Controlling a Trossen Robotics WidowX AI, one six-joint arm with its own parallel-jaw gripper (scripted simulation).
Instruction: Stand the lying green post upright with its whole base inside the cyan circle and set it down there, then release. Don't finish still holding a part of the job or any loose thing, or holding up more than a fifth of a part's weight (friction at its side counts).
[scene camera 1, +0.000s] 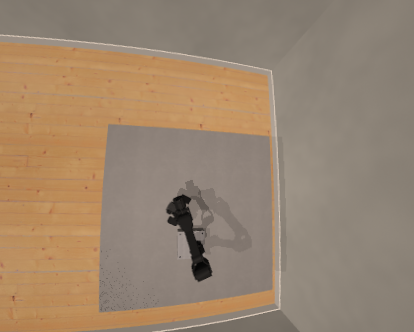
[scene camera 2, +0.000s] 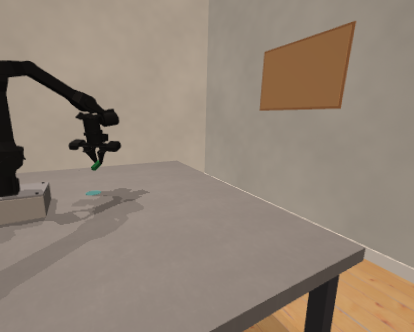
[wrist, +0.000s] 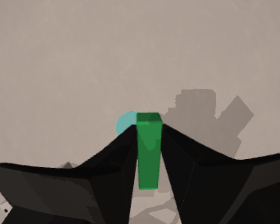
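Note:
You'd see the gripper (scene camera 2: 99, 164) here, and it's the same gripper (wrist: 148, 129) that shows from the wrist. There's a green post (wrist: 149, 125) as well.

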